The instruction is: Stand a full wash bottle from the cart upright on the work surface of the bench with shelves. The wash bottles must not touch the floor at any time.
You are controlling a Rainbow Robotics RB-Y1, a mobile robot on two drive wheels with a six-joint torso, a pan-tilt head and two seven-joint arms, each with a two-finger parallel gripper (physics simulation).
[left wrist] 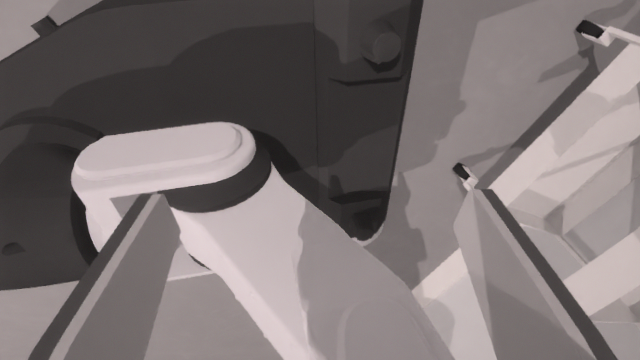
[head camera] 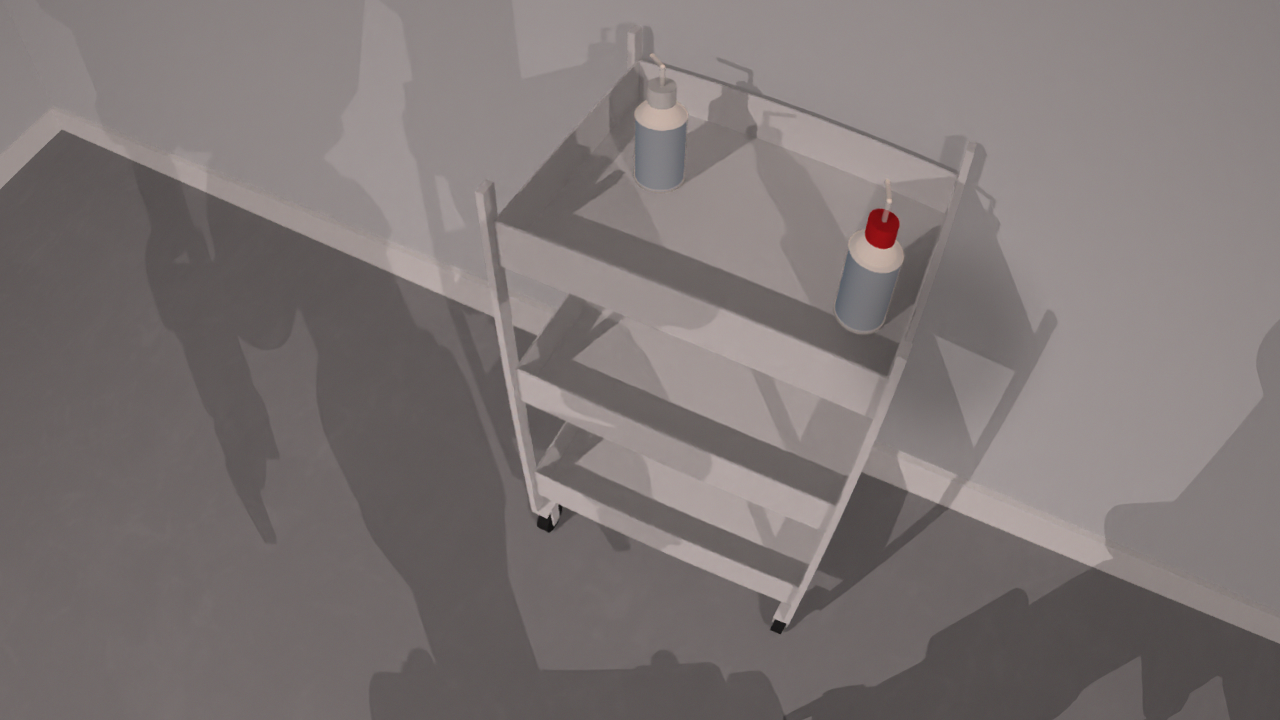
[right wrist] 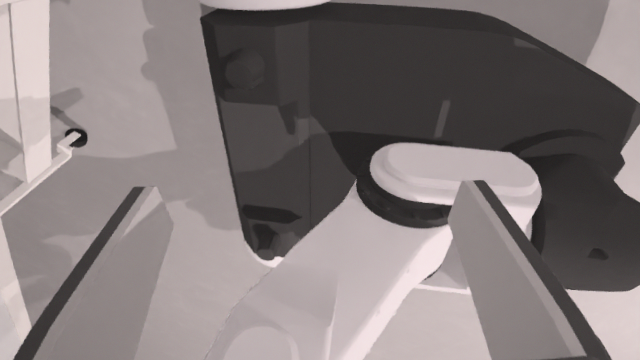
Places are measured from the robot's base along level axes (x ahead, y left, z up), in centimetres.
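Pixels of known places: left gripper, fingertip midpoint: [left wrist: 318, 210]; right gripper, fingertip midpoint: [right wrist: 310, 203].
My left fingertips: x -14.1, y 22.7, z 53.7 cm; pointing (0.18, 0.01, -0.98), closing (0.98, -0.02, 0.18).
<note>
Behind a point stands the place of what it marks.
A wash bottle with a grey cap [head camera: 660, 147] {y -6.4, x 66.1, z 73.7 cm} stands upright at the back left of the top tray of the white cart [head camera: 698, 313] {y -8.9, x 44.6, z 71.2 cm}. A wash bottle with a red cap [head camera: 866, 284] {y -25.6, x 45.5, z 74.3 cm} stands upright at the right front of the same tray. Both bodies look blue-grey below a pale shoulder. My left gripper [left wrist: 318, 210] {y 22.7, x -14.1, z 53.7 cm} is open and empty, with part of the cart showing at the right of the left wrist view. My right gripper [right wrist: 310, 203] {y -25.1, x -14.1, z 53.8 cm} is open and empty, with part of the cart at the left of the right wrist view. The bench with shelves does not show.
The cart stands on castors close to the wall [head camera: 1118, 268] {y -65.3, x 53.8, z 68.1 cm}, with a pale baseboard [head camera: 313, 237] {y 65.3, x 125.3, z 0.8 cm} along its foot. The dark floor [head camera: 223, 608] {y 71.7, x 37.5, z 0.1 cm} lies in front and to the left. My dark mobile base [left wrist: 225, 75] {y 13.0, x -20.1, z 16.9 cm} [right wrist: 400, 85] {y -14.6, x -20.5, z 16.9 cm} shows in both wrist views. Shadows fall on wall and floor.
</note>
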